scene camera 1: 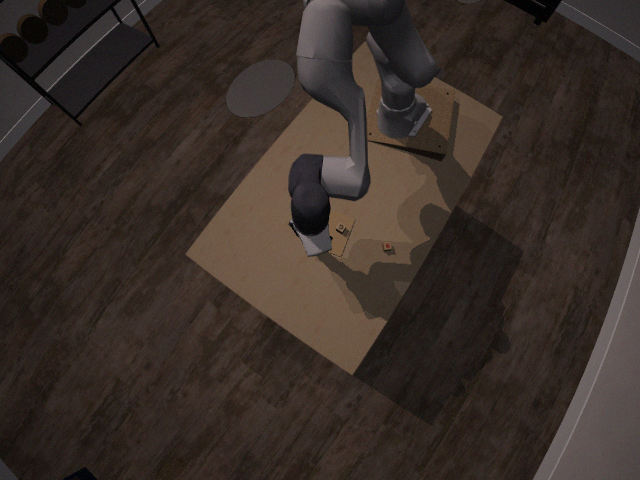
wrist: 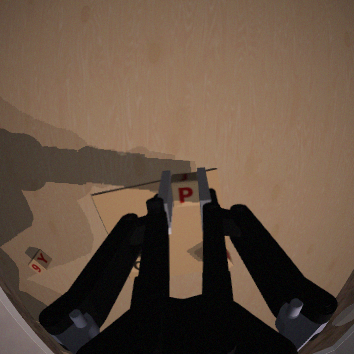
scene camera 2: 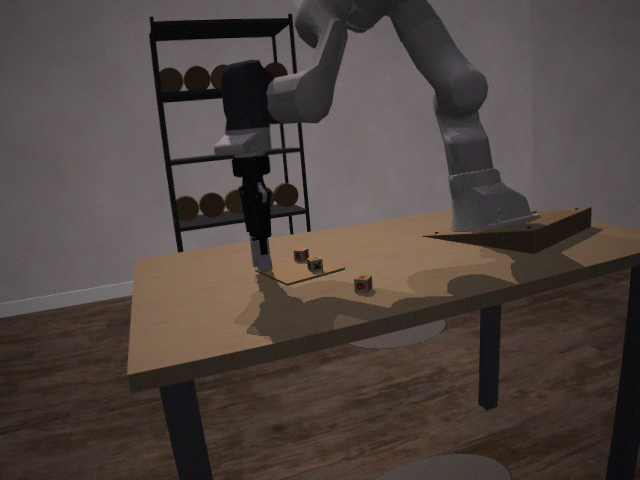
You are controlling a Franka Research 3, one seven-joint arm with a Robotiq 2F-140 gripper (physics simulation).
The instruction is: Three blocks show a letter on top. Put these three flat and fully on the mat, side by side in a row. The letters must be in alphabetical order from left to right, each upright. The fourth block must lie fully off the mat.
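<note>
My gripper [scene camera 2: 262,262] [wrist: 184,181] is shut on the P block [wrist: 185,196]; its red P faces the wrist camera. The fingertips are low by the left corner of the mat [scene camera 2: 294,274] [wrist: 116,207] [scene camera 1: 338,245] in scene camera 2; the arm hides them in scene camera 1. The G block [scene camera 1: 341,227] [scene camera 2: 315,264] sits on the mat, with a black K on one side; a finger mostly hides it in the wrist view. Another block [scene camera 2: 300,254] stands at the mat's back edge, mostly hidden in the wrist view. The red-marked block [scene camera 1: 387,246] [scene camera 2: 362,283] [wrist: 39,261] lies off the mat, right of it in scene camera 2.
The wooden table [scene camera 1: 258,232] [scene camera 2: 186,310] carries everything. The arm's base stands on a wedge-shaped board [scene camera 1: 439,113] [scene camera 2: 563,232] at the far right in scene camera 2. A shelf rack [scene camera 2: 222,29] stands behind the table. The arm's shadow falls across the table.
</note>
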